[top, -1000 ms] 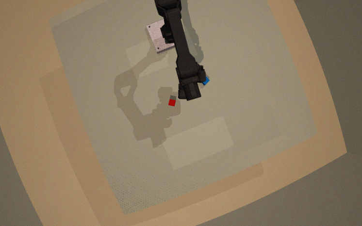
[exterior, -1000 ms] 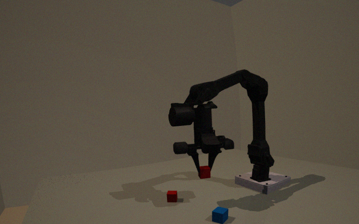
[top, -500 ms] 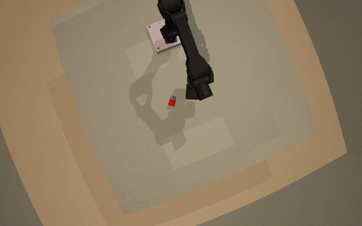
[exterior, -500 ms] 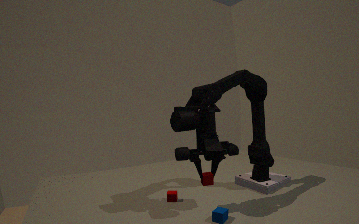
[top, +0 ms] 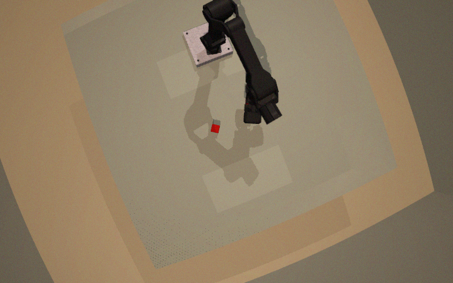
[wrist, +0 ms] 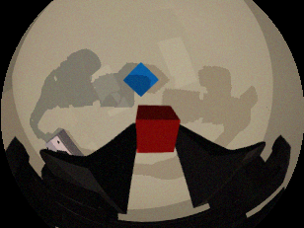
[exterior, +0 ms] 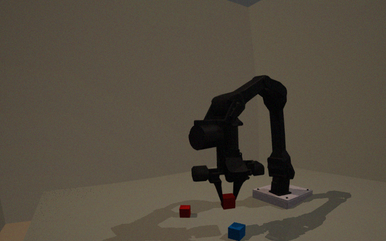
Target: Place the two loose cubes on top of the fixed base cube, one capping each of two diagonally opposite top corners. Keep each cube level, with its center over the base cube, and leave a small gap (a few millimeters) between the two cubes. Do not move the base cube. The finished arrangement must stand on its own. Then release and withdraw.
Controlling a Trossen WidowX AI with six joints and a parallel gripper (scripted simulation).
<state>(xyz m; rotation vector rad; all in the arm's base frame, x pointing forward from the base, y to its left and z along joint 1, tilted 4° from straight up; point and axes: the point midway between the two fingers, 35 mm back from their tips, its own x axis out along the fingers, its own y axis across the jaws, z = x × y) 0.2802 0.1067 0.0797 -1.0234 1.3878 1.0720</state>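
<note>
The blue cube is 1 cm behind my gripper tip, 4 cm to the left of it and 8 cm below it. Also, from my gripper tip: red cube (8 cm ahead, 16 cm to the right, 8 cm below).
</note>
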